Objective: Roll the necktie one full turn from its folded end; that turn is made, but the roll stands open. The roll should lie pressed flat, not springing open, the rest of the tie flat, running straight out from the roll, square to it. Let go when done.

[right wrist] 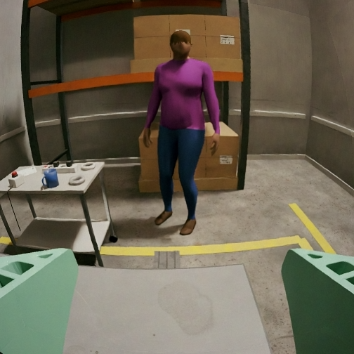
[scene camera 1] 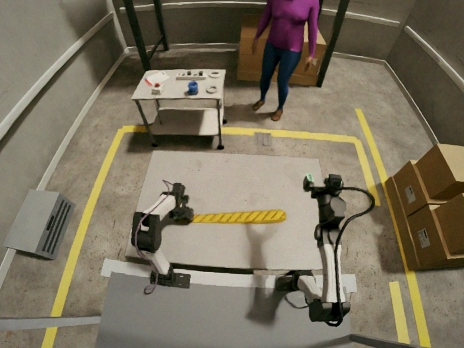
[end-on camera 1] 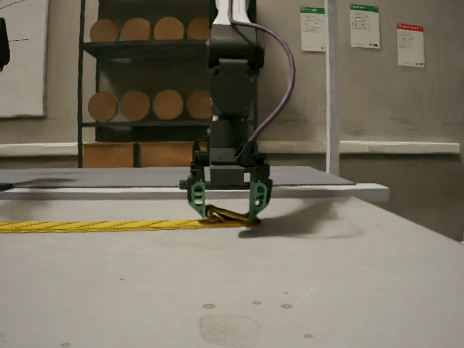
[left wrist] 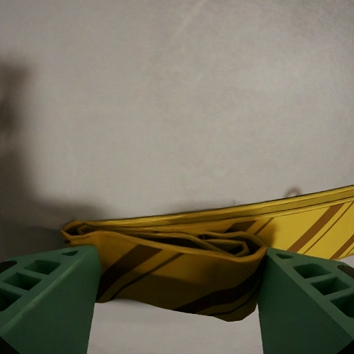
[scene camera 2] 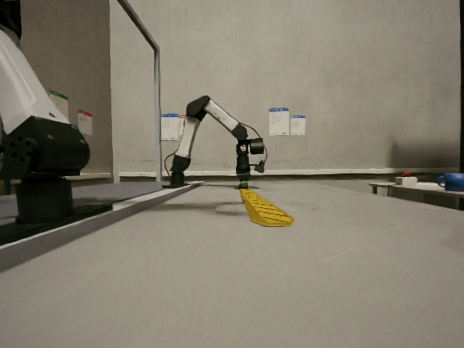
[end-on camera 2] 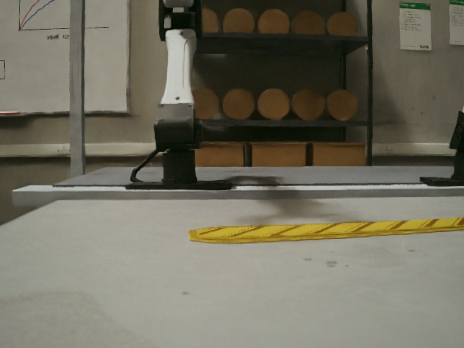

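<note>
The yellow, brown-striped necktie (scene camera 1: pixel 240 217) (scene camera 2: pixel 265 210) (end-on camera 1: pixel 125 227) (end-on camera 2: pixel 300 231) lies flat and runs fairly straight from its roll. The roll (end-on camera 1: pixel 230 216) (left wrist: pixel 175 280) is uneven in end-on camera 1: its tie-side end stands up with gaps between layers, its outer end is low. My left gripper (end-on camera 1: pixel 228 217) (left wrist: pixel 176 259) is open, pointing down at the table, its fingers straddling the roll. In the left wrist view the right fingertip meets the tie-side end and the left one overlaps the roll near its outer end. My right gripper (scene camera 1: pixel 308 178) (right wrist: pixel 179 265) is open, away from the tie.
The right arm reaches forward beyond the tie's free end on the right of the table (scene camera 1: pixel 225 175). A cart (scene camera 1: pixel 172 90) with a blue mug (scene camera 1: pixel 193 88) stands past the table's far edge, and a person (scene camera 1: pixel 285 45) stands behind. Cardboard boxes (scene camera 1: pixel 425 210) are stacked at the right.
</note>
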